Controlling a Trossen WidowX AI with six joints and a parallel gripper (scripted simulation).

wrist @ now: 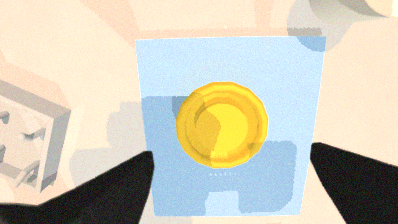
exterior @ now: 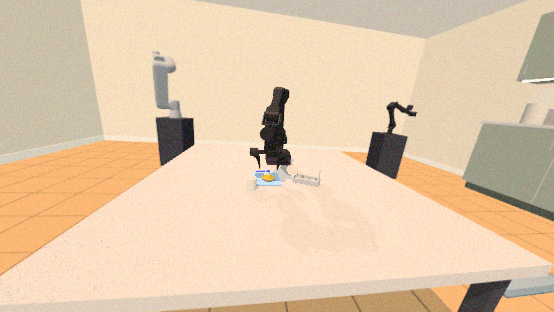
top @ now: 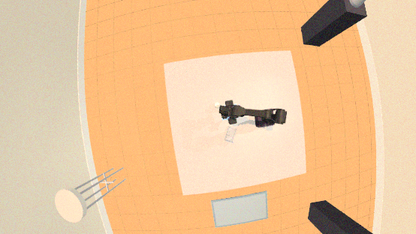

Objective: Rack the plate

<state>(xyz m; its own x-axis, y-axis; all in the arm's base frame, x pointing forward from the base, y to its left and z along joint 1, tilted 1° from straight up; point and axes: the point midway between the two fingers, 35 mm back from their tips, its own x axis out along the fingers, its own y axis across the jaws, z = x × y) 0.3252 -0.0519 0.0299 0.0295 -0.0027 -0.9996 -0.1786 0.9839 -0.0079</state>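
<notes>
My gripper tip is 40 mm above the plate. The rest, counted from my gripper tip: blue spoon: 120 mm behind, 60 mm below, 20 mm to the right; white cup: 100 mm ahead, 70 mm to the right, 30 mm below; dish rack: 190 mm to the left, 40 mm below, 20 mm behind.
</notes>
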